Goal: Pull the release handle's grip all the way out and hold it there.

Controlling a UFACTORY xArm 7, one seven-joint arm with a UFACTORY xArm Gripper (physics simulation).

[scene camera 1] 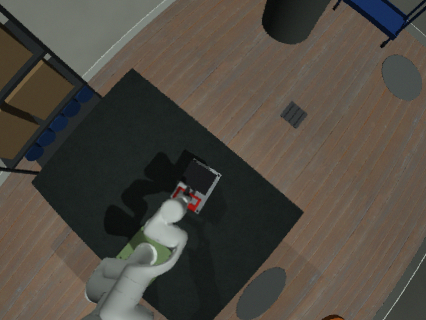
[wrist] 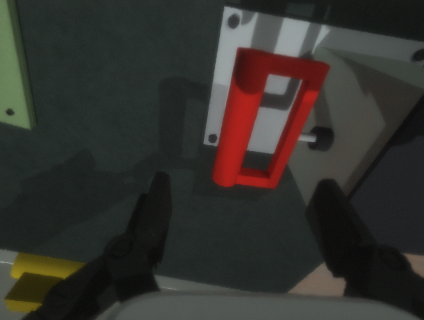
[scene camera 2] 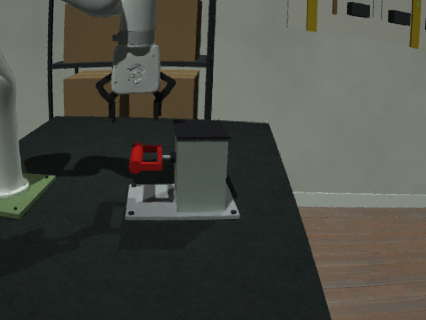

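Note:
The release handle's red grip [scene camera 1: 193, 205] [scene camera 2: 136, 159] [wrist: 235, 125] is a rectangular loop with a thick round outer bar. A short metal rod [scene camera 2: 167, 157] [wrist: 306, 137] joins it to the pale box housing [scene camera 2: 201, 175] with a black top. The housing stands on a white base plate [scene camera 2: 150, 215] [wrist: 220, 92]. My gripper [scene camera 2: 135, 119] [wrist: 241, 192] is wide open and empty, pointing down. It hangs above the grip in scene camera 2, touching nothing. In the wrist view the grip's lower end shows between the fingertips. The arm hides the fingers in scene camera 1.
The housing rises beside the grip, on the side away from the arm's green mounting plate [scene camera 1: 132, 245] [scene camera 2: 30, 200] [wrist: 15, 75]. All stand on a dark table top [scene camera 1: 250, 210] [scene camera 2: 260, 260]. A shelf rack [scene camera 2: 211, 60] with brown boxes [scene camera 2: 175, 82] stands behind it.

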